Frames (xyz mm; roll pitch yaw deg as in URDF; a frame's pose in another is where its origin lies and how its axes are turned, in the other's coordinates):
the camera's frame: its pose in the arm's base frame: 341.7 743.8 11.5 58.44 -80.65 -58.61
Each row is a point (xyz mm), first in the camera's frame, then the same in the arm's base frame.
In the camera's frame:
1: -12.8 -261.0 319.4
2: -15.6 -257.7 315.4
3: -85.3 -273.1 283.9
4: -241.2 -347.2 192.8
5: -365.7 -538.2 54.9
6: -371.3 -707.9 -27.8
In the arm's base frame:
1: 20.1 486.2 -10.1
2: 23.8 489.8 -12.7
3: 49.2 484.3 -86.3
4: 126.1 432.8 -258.2
5: 251.3 261.4 -419.2
6: 331.7 94.3 -455.2

